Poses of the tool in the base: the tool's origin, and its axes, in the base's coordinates. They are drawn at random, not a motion.
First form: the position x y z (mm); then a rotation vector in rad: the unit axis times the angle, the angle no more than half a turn.
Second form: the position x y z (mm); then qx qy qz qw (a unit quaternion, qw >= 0). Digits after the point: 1 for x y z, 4 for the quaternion.
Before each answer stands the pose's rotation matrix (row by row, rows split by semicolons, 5 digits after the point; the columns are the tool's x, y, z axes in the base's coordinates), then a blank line. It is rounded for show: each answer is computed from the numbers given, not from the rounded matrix.
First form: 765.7, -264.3, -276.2, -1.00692, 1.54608, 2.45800
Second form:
-0.78326 -0.38370 -0.48917; -0.27477 -0.49216 0.82601; -0.55768 0.78138 0.28006

765.7, -264.3, -276.2, -0.3274, 0.5028, 0.7993, 0.0341
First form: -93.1, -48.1, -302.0, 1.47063, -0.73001, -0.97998
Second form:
0.45486 0.09104 -0.88590; -0.87489 -0.14014 -0.46360; -0.16636 0.98594 0.01590

-93.1, -48.1, -302.0, 0.6283, -0.3119, -0.4187, 0.5768
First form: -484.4, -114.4, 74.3, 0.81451, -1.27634, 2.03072
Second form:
-0.63224 -0.75327 0.18124; 0.16335 -0.35827 -0.91922; 0.75735 -0.55156 0.34956

-484.4, -114.4, 74.3, 0.3068, -0.4807, 0.7649, 0.2996
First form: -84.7, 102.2, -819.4, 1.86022, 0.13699, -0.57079
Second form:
0.87587 0.36357 -0.31730; -0.17996 -0.36401 -0.91384; -0.44774 0.85751 -0.25340

-84.7, 102.2, -819.4, 0.7895, 0.0581, -0.2423, 0.5609
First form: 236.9, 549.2, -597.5, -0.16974, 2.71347, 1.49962
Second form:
-0.99335 -0.11322 -0.02076; -0.07782 0.52764 0.84590; -0.08482 0.84189 -0.53294

236.9, 549.2, -597.5, -0.0547, 0.8738, 0.4829, 0.0183
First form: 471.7, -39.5, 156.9, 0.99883, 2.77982, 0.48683
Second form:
-0.76765 0.59228 0.24478; 0.64021 0.72597 0.25118; -0.02893 0.34953 -0.93648

471.7, -39.5, 156.9, 0.3327, 0.9260, 0.1622, 0.0739
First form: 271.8, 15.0, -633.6, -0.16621, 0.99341, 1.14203
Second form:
0.05938 -0.81691 0.57370; 0.68133 0.45320 0.57480; -0.72956 0.35675 0.58350

271.8, 15.0, -633.6, -0.0753, 0.4501, 0.5174, 0.7239
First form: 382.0, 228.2, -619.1, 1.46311, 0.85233, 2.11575
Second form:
-0.35199 -0.00262 0.93600; 0.65073 -0.71948 0.24270; 0.67280 0.69451 0.25496

382.0, 228.2, -619.1, 0.5274, 0.3072, 0.7626, 0.2142
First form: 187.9, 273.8, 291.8, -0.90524, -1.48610, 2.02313
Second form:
-0.67266 0.01166 -0.73986; 0.70251 -0.30396 -0.64349; -0.23239 -0.95261 0.19627

187.9, 273.8, 291.8, -0.3298, -0.5414, 0.7370, 0.2343
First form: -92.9, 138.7, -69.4, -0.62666, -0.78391, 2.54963
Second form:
-0.82001 -0.23803 -0.52051; 0.48934 -0.76327 -0.42186; -0.29688 -0.60064 0.74236

-92.9, 138.7, -69.4, -0.2241, -0.2803, 0.9118, 0.1994
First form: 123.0, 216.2, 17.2, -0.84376, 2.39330, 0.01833
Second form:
-0.62162 -0.57577 0.53112; -0.56757 0.79836 0.20121; -0.53987 -0.17637 -0.82306

123.0, 216.2, 17.2, -0.3174, 0.9004, 0.0069, 0.2974
